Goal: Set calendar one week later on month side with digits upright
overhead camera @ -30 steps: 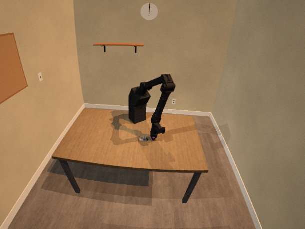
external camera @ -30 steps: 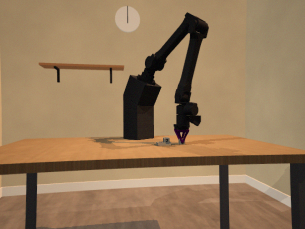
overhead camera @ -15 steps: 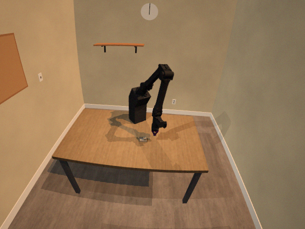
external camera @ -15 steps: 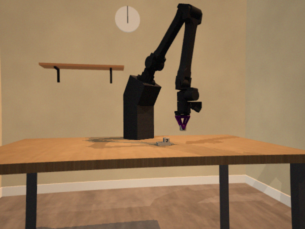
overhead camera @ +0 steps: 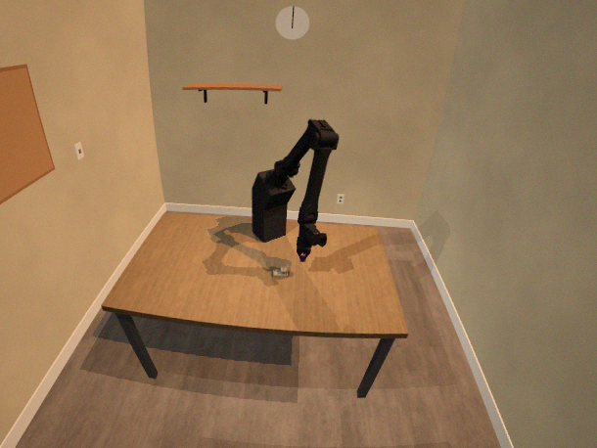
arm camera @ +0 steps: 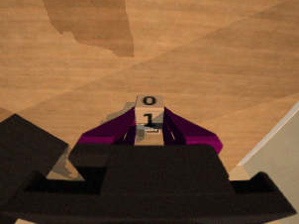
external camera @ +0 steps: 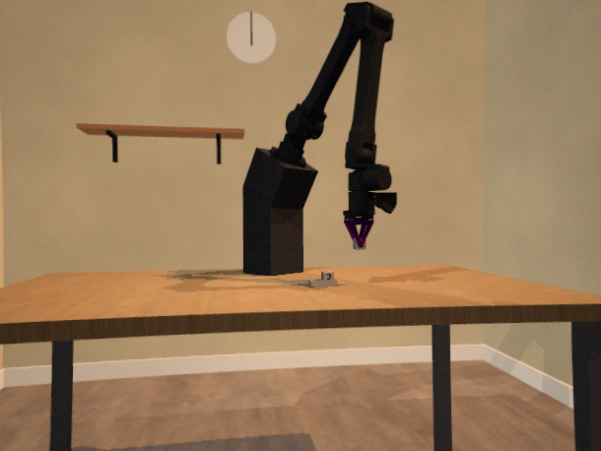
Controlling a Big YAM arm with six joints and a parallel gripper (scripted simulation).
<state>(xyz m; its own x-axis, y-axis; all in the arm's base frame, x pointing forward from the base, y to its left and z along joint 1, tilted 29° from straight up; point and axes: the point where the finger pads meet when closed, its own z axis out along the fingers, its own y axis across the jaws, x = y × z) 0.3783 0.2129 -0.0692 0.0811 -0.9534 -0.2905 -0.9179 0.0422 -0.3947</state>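
Now: the tray 2 cm ahead of my hand, 11 cm to the right of it and 11 cm below it.
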